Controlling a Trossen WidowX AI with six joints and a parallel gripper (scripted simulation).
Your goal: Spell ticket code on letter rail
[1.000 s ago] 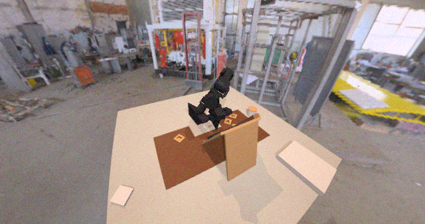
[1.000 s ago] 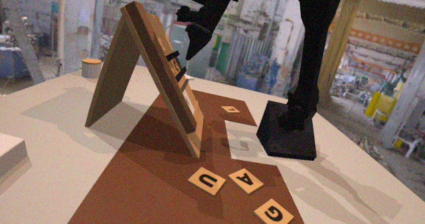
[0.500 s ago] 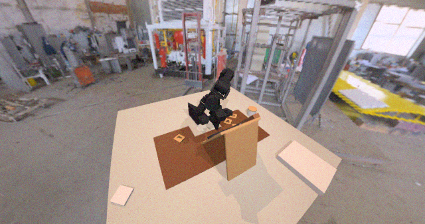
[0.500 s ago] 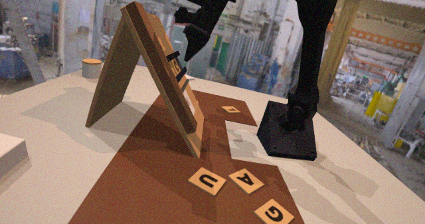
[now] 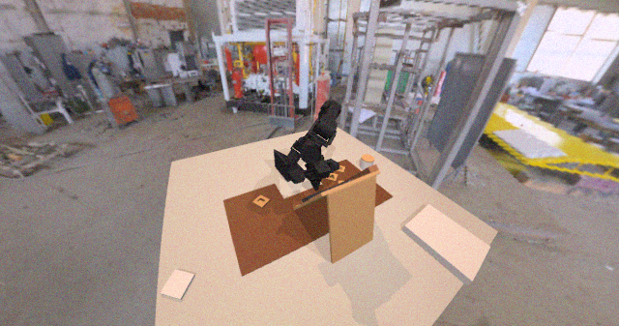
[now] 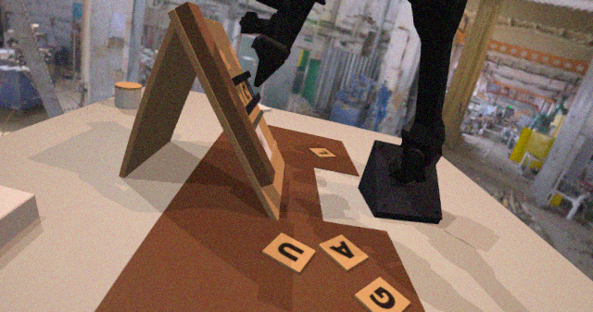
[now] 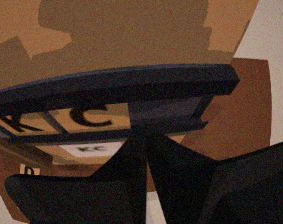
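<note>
Right now my gripper tip is 3 cm past the white ticket, 7 cm to the right of it and 9 cm above it. Round my gripper tip: brown mat (13 cm behind, 7 cm to the left, 18 cm below); then letter tile (7 cm behind, 27 cm to the left, 18 cm below); then white pad (5 cm behind, 53 cm to the right, 17 cm below).
</note>
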